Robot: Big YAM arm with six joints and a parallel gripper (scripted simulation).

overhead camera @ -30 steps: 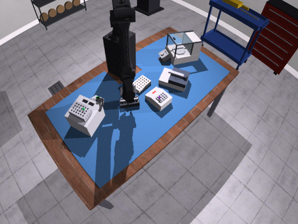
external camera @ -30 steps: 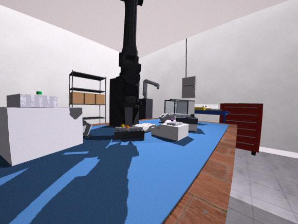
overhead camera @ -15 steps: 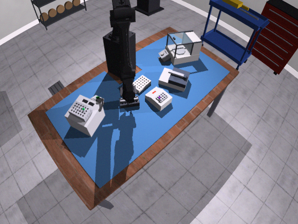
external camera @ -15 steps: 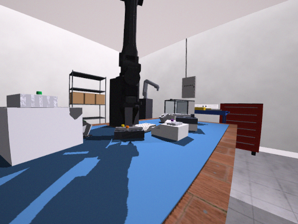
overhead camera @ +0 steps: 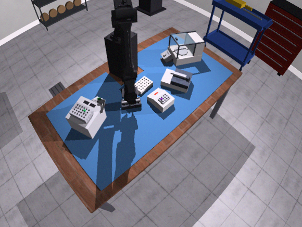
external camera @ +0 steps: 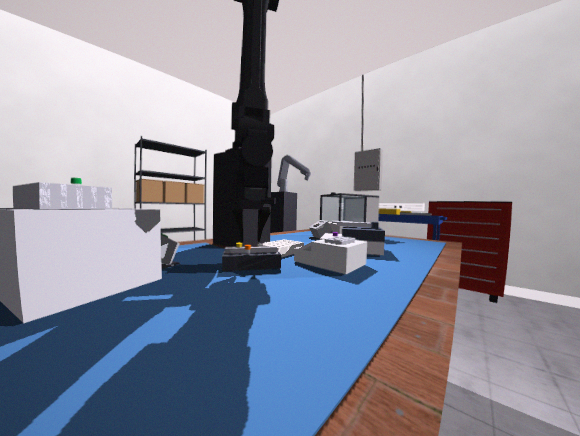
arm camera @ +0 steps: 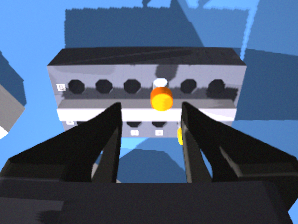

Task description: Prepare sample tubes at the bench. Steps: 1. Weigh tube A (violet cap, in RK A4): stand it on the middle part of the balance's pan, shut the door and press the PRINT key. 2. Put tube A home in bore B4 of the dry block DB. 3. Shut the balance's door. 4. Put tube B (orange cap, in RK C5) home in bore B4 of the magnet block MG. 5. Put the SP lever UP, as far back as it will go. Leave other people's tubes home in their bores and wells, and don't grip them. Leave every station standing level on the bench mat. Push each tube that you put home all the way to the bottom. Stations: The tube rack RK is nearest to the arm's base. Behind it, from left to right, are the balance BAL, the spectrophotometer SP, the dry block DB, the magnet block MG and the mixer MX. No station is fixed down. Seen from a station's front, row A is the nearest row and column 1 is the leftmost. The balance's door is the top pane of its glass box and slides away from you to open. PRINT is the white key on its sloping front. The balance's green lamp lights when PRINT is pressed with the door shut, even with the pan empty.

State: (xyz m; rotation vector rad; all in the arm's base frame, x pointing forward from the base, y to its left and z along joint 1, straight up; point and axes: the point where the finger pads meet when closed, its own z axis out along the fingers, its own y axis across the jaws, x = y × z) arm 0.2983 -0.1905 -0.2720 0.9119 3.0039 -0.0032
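The magnet block MG is 50 mm below my hand, 10 mm to the left of it and 10 mm behind it. The rest, counted from my hand: tube rack RK 180 mm to the left, 70 mm behind, 60 mm below; then violet-capped tube 140 mm to the left, 140 mm ahead, 10 mm below; then yellow-capped tube 40 mm below, 40 mm behind.
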